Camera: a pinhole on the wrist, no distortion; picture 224 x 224 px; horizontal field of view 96.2 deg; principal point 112.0 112.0 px. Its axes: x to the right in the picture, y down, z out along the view. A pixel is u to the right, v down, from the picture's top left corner.
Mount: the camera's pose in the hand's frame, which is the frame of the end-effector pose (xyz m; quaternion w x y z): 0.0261 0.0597 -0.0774 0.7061 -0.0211 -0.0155 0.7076
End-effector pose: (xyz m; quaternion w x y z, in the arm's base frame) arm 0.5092 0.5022 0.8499 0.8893 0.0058 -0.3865 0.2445
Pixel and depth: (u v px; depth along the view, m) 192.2 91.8 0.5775
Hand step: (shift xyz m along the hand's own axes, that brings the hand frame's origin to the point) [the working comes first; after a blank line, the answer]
In the camera's frame: 0.4609 -0.1161 0.5775

0.1113 0.5254 0.5016
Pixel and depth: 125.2 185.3 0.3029
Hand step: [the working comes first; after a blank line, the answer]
In the camera's frame: 0.0398 0.2209 0.3029

-0.2103 0.1014 0.2133
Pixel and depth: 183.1 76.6 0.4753
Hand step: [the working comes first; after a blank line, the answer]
In the camera's frame: 0.3363 -0.1674 0.4753

0.1681 0.4001 0.4032
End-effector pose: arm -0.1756 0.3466 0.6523 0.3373 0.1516 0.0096 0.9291
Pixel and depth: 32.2 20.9 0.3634
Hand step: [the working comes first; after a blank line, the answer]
In the camera's frame: -0.2886 -0.3294 0.3634

0.3368 -0.2252 0.3048
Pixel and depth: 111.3 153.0 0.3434
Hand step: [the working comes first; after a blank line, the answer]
In the camera's frame: -0.0024 0.1401 0.3434

-0.1316 0.0597 0.2583
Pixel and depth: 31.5 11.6 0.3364
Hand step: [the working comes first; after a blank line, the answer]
In the camera's frame: -0.2695 -0.3361 0.3364

0.3448 -0.2063 0.2781
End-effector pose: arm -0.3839 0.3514 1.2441 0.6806 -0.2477 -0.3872 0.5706
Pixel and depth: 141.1 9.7 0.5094
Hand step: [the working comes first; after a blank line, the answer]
In the camera's frame: 0.1475 -0.5186 0.5094

0.5173 0.2124 0.4570
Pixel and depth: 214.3 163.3 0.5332
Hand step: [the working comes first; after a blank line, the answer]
In the camera's frame: 0.5428 0.2722 0.5332

-0.2744 0.6060 0.4367
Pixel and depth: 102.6 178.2 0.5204
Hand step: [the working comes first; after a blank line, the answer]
In the camera's frame: -0.0487 0.3428 0.5204

-0.3431 0.0143 0.4249
